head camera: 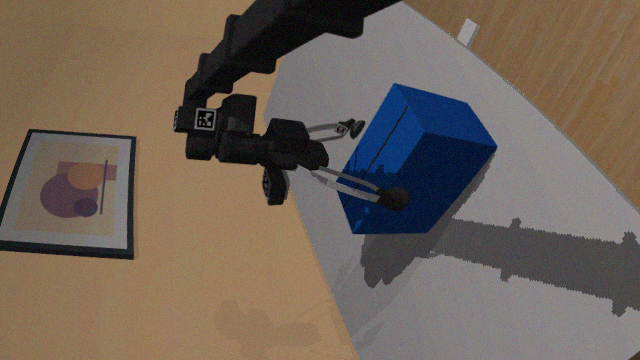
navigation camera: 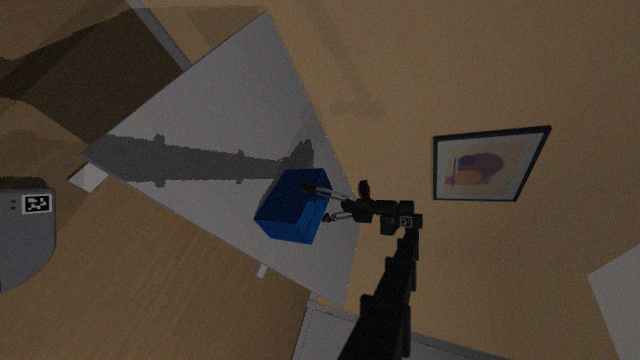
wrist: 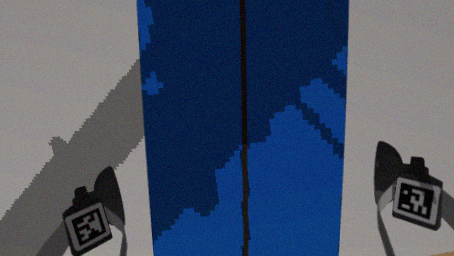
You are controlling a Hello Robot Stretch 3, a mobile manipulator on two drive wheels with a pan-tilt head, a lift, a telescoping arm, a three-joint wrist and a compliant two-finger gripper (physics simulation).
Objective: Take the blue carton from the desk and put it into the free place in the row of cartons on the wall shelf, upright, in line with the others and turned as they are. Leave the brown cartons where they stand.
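Places are measured from the robot's base along level axes (x ahead, y left, z up), in centimetres.
Where they show: gripper, between the fingertips: [head camera: 384, 162] [navigation camera: 312, 204].
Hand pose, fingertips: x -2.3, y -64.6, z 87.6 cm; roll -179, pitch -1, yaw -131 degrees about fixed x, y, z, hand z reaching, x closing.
After its pixels a point has its place.
The blue carton [head camera: 440, 175] @[z 80.7, x -0.8, y -57.5 cm] [navigation camera: 285, 200] @[z 81.1, x -0.5, y -57.7 cm] [wrist: 200, 100] rests on the light grey desk [head camera: 530, 175] @[z 72.0, x -2.0, y -43.8 cm] [navigation camera: 225, 100] @[z 72.0, x 30.2, y -41.2 cm] [wrist: 410, 75], near the wall edge. A thin dark line runs along its lighter face, which fills the middle of the wrist view. My gripper [head camera: 376, 164] @[z 87.6, x -2.2, y -64.6 cm] [navigation camera: 318, 203] @[z 87.6, x -2.2, y -64.6 cm] [wrist: 244, 176] @[z 87.6, x -2.2, y -64.6 cm] is open at this lined face. In the wrist view its fingertips stand wide, one to each side of the carton, with a gap between each pad and the carton's outline. The fingertips' depth along the carton is hard to tell. The wall shelf and brown cartons cannot be made out.
A framed picture [head camera: 132, 200] @[z 127.6, x 13.3, y -136.3 cm] [navigation camera: 435, 170] @[z 128.3, x 11.5, y -138.4 cm] hangs on the tan wall. My dark arm [head camera: 280, 35] @[z 120.6, x -8.7, y -30.5 cm] [navigation camera: 385, 310] @[z 120.4, x -8.5, y -24.7 cm] reaches in over the desk's end. In the navigation view my grey base [navigation camera: 25, 240] @[z 16.0, x -11.4, y -10.6 cm] is at left and a pale panel [navigation camera: 620, 300] @[z 243.7, x -78.5, y -214.1 cm] at lower right.
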